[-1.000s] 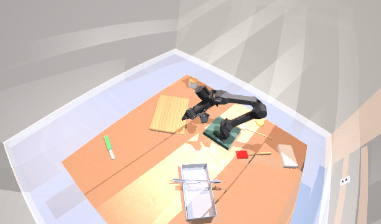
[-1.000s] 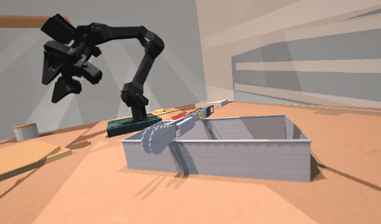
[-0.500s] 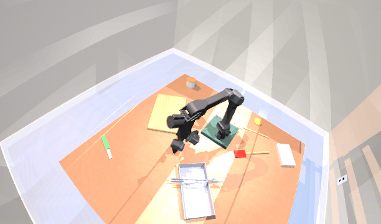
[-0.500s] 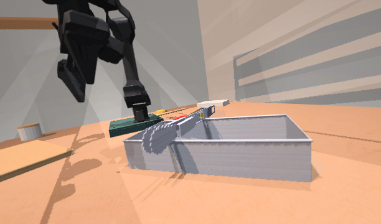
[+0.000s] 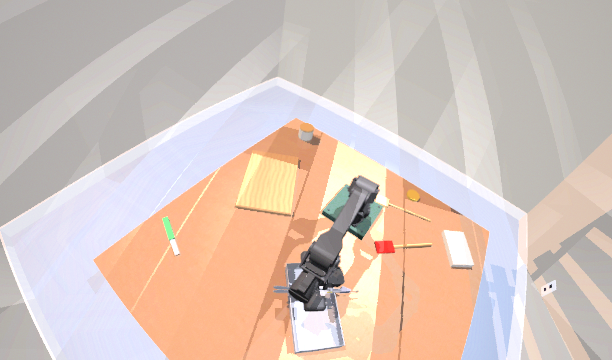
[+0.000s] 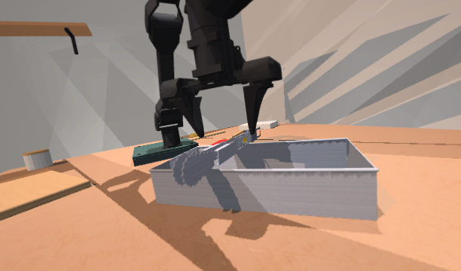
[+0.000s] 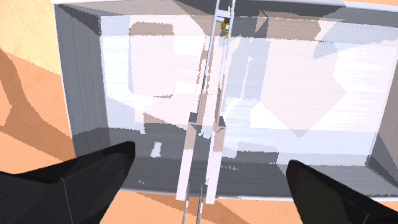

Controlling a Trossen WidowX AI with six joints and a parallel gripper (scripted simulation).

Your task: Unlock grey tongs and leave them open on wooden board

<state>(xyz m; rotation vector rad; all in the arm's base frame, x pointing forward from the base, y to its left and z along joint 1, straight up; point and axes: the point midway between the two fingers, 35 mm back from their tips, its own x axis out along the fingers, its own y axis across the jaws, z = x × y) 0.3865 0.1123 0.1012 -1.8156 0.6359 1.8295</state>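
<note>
The roasting tin lies 10 mm ahead of my gripper tip, 40 mm to the left of it and 70 mm below it. The rest, counted from my gripper tip: white block: 670 mm behind, 330 mm to the left, 80 mm below; red spatula: 460 mm behind, 110 mm to the left, 90 mm below; yellow object: 770 mm behind, 10 mm to the right, 90 mm below.
</note>
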